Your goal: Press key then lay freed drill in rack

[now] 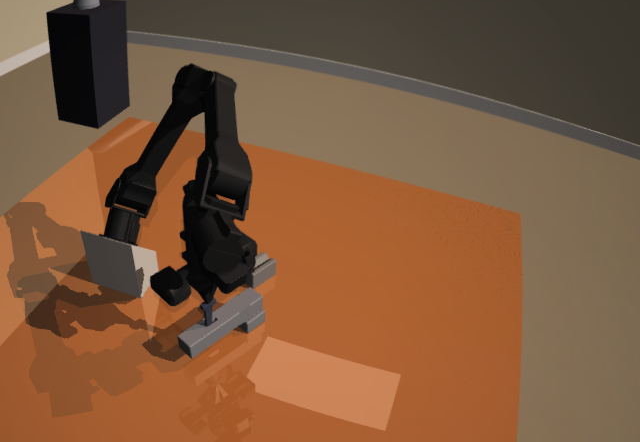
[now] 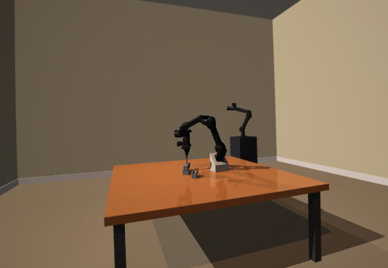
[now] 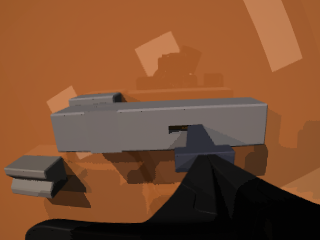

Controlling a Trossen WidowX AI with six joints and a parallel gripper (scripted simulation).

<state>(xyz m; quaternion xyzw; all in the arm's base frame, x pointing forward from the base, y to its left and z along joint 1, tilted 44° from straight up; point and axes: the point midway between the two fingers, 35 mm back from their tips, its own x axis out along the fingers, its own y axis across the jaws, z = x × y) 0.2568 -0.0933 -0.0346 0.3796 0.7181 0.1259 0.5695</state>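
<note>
Right now the dark key is 3 cm below my gripper tip. From my gripper tip the other things lie so: grey housing (1 cm ahead, 3 cm to the left, 9 cm below); then rack (1 cm ahead, 22 cm to the left, 11 cm below); then drill (2 cm ahead, 5 cm to the left, 8 cm below).
</note>
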